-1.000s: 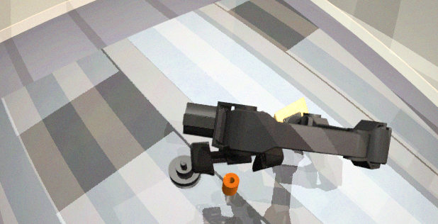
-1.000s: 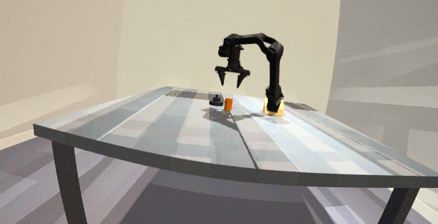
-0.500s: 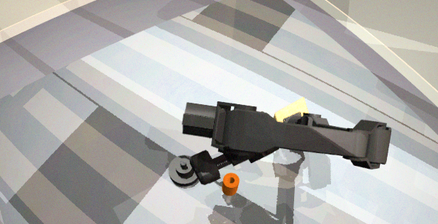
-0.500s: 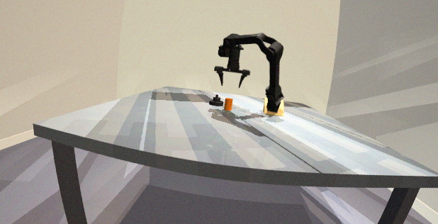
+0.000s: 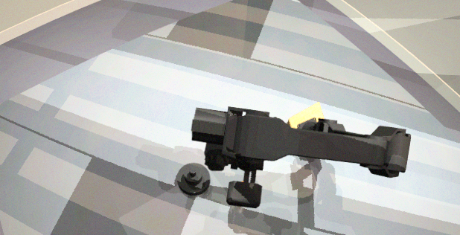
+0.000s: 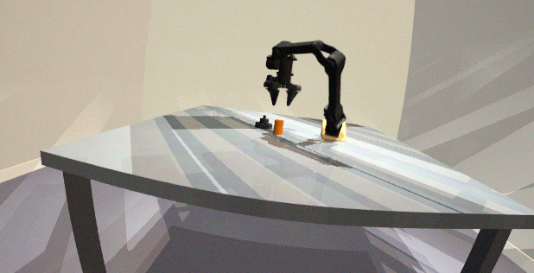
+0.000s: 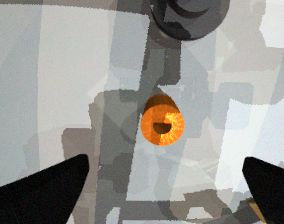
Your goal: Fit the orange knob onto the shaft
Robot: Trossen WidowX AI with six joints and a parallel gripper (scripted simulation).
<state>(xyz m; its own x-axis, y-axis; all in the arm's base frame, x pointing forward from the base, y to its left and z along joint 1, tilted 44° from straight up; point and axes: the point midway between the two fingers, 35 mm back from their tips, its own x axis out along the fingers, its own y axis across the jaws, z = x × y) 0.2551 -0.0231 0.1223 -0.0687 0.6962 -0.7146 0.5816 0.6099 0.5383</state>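
The orange knob lies 90 mm below my gripper tip. Round my gripper tip: pedestal (100 mm to the right, 90 mm below, 80 mm ahead).
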